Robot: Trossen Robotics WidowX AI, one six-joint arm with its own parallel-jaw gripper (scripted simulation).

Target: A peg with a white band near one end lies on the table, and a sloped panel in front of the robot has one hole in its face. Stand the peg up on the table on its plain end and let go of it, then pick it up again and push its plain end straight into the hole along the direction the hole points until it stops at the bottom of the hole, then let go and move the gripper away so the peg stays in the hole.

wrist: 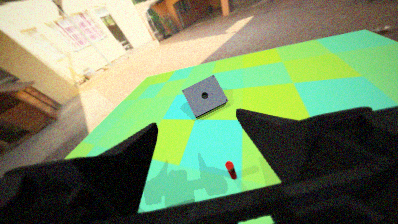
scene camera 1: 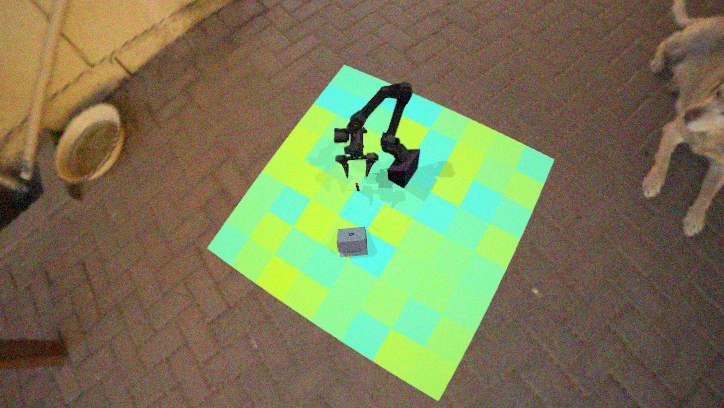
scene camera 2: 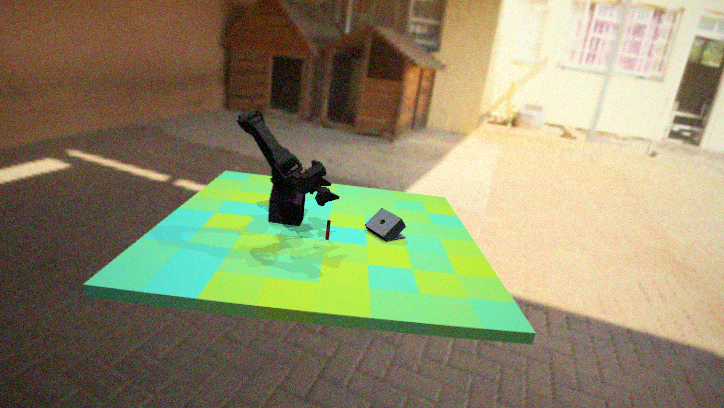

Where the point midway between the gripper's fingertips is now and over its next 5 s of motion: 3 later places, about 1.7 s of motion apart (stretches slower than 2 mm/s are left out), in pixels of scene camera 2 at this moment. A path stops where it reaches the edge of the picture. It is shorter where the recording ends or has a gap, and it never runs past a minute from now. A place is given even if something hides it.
The gripper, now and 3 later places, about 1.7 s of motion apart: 335, 191; 328, 210; 328, 226; 332, 211
